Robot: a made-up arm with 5 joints.
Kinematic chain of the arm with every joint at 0, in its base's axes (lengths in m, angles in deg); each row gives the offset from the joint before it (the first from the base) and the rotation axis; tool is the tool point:
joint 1: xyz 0 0 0.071 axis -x
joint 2: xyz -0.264 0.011 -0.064 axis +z
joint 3: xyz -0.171 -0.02 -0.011 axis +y
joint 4: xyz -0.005 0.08 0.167 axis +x
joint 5: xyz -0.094 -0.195 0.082 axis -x
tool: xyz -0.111 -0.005 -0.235
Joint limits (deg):
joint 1: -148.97..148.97
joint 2: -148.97..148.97
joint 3: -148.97..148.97
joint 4: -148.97..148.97
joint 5: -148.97..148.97
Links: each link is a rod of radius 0.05 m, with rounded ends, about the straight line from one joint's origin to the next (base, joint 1, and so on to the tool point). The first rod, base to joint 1, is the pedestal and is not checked.
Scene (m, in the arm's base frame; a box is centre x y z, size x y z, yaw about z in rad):
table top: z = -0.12
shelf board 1: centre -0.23 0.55 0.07 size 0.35 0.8 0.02 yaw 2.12
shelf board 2: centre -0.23 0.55 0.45 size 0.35 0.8 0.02 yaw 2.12
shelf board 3: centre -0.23 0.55 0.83 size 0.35 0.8 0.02 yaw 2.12
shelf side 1: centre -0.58 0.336 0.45 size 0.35 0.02 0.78 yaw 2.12
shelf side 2: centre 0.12 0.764 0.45 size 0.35 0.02 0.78 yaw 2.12
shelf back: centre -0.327 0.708 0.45 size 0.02 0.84 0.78 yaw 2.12
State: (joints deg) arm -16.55 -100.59 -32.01 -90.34 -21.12
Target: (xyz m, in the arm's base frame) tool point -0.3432 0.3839 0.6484
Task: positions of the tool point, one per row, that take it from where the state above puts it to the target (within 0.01 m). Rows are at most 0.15 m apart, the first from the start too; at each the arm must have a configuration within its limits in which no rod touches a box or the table.
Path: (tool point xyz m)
1: -0.2002 0.4225 0.2784
2: -0.1581 0.3628 0.2793
3: -0.1242 0.3004 0.2753
4: -0.0998 0.2351 0.2693
5: -0.1419 0.2558 0.3315
6: -0.1773 0.2551 0.4081
7: -0.2018 0.2381 0.4905
8: -0.2155 0.2122 0.5721
9: -0.2212 0.1846 0.6484
10: -0.2761 0.2821 0.6616
11: -0.3432 0.3839 0.6484

